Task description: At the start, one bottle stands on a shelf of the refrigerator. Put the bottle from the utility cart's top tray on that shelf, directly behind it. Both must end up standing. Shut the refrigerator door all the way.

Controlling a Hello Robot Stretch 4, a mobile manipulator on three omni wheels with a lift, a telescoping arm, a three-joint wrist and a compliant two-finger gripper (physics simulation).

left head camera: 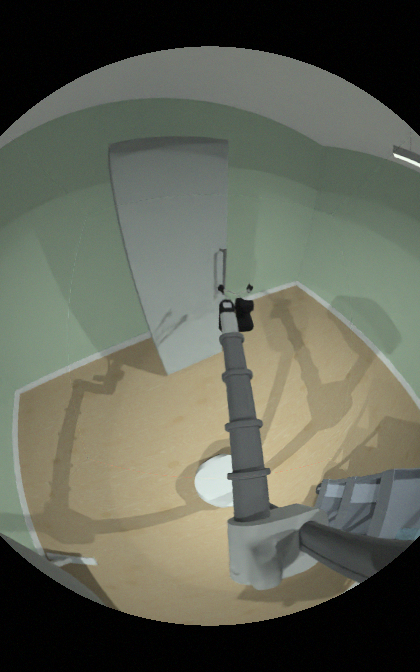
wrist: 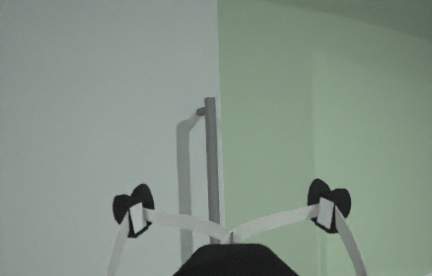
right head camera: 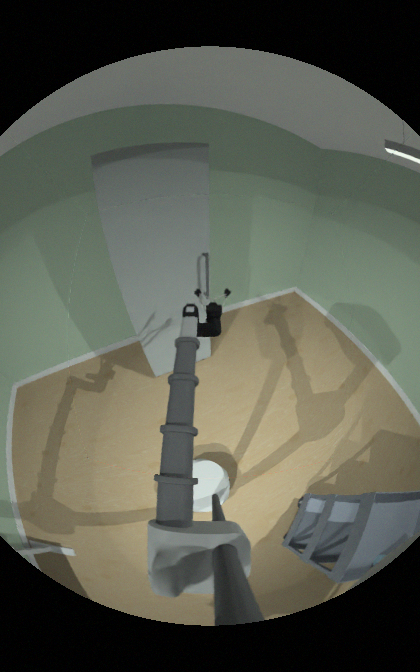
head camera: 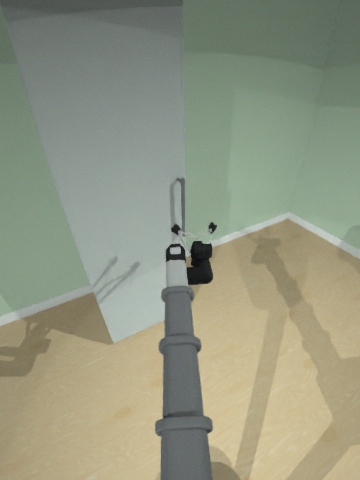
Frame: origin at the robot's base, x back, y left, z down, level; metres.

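Seen in the pictures: gripper, fingertip midpoint: (left head camera: pixel 234 285) (wrist: pixel 229 198) (right head camera: pixel 211 289) (head camera: pixel 193 225); robot's base at its link origin: (left head camera: pixel 222 479) (right head camera: pixel 200 484).
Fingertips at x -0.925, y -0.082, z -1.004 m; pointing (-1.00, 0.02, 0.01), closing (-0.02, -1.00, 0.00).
Observation:
Offsets run from my fingertips to a thing's top centre. "pt": to the spot under its first point.
The refrigerator's tall grey front (head camera: pixel 110 150) (left head camera: pixel 170 215) (right head camera: pixel 155 215) (wrist: pixel 100 100) stands against the green wall; no shelf or inside shows. Its door shows no gap in these views; whether it is fully shut I cannot tell. The vertical bar handle @[pt dx -0.226, dy +0.030, dz +0.020 m] (head camera: pixel 183 205) (left head camera: pixel 224 265) (right head camera: pixel 206 274) (wrist: pixel 211 150) is near the right edge. My gripper (head camera: pixel 194 228) (left head camera: pixel 235 288) (right head camera: pixel 212 292) (wrist: pixel 229 198) is open and empty, with its fingertips to either side of the handle's line in the wrist view. Contact with the handle is not visible. Neither bottle shows.
A grey-blue structure with several slanted panels @[pt dx +1.259, dy -0.604, dz +0.210 m] (left head camera: pixel 381 505) (right head camera: pixel 355 535), perhaps the utility cart, is at the lower right. A white round object (left head camera: pixel 212 480) (right head camera: pixel 212 482) is low beside my arm. A pale bar (left head camera: pixel 75 558) (right head camera: pixel 57 550) shows at the lower left.

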